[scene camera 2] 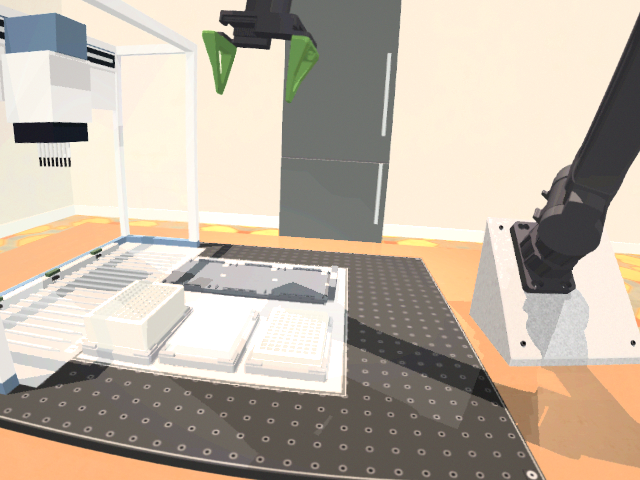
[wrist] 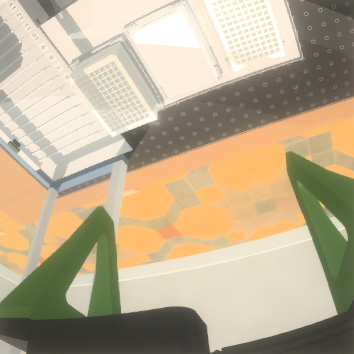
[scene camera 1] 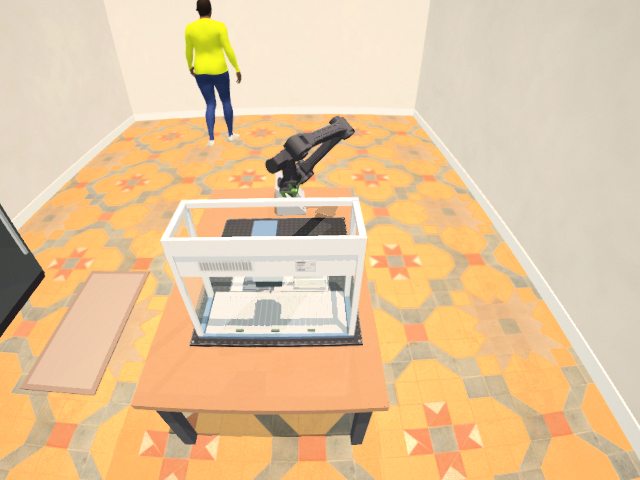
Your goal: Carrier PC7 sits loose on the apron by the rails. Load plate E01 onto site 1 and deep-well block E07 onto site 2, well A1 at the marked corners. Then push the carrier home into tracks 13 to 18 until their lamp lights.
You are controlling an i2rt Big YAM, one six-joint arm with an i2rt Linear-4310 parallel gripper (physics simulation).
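Frame: origin at the arm's base, x ahead, y left, z up, level; metres.
Seen in the pictures: gripper, fingertip midpoint: [scene camera 2: 252, 98] [wrist: 193, 188]; arm's base, origin of the base link: [scene camera 2: 539, 258].
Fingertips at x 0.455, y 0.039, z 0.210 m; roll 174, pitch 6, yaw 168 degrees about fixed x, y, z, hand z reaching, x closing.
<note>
Pixels of each thing's top centre, then the offset from my fingertips to it. Level surfaces: height alone.
- long grey carrier, middle of its top: [scene camera 2: 251, 268] dz -0.295, dx +0.030, dy -0.157 m
- tall deep-well block, middle of its top: [wrist: 112, 98] [scene camera 2: 138, 299] [scene camera 1: 309, 272] dz -0.272, dx +0.150, dy +0.053 m
- flat white plate, middle of its top: [scene camera 2: 213, 323] [wrist: 174, 56] dz -0.299, dx +0.043, dy +0.051 m
- low many-welled plate, middle of its top: [scene camera 2: 294, 330] [wrist: 247, 26] dz -0.299, dx -0.069, dy +0.056 m
- pipetting head, middle of its top: [scene camera 2: 47, 57] dz +0.076, dx +0.371, dy -0.092 m
- Black perforated board, its level: dz -0.325 m
My gripper [scene camera 2: 254, 98] [wrist: 193, 188] is open and empty, high above the apron, with its green fingers wide apart. The long grey carrier [scene camera 2: 248, 279] lies flat at the far side of the white apron [scene camera 2: 337, 356], its left end by the rails; no labware shows on it. The tall deep-well block [scene camera 2: 136, 315] [wrist: 116, 92] stands nearest the rails on the near side. A flat white plate [scene camera 2: 209, 330] [wrist: 172, 55] sits beside it. A low many-welled plate [scene camera 2: 293, 333] [wrist: 245, 30] sits at the apron's right. Plate labels and A1 corners are unreadable here.
The white frame [scene camera 1: 266, 248] [scene camera 2: 192, 144] encloses the railed deck [scene camera 2: 46, 310] [wrist: 55, 100]. A pipetting head [scene camera 2: 49, 87] hangs over the deck. Black perforated board [scene camera 2: 289, 439] [wrist: 225, 107] surrounds the apron. The arm's pale base [scene camera 2: 498, 310] stands right. A person [scene camera 1: 207, 51] stands beyond the table.
</note>
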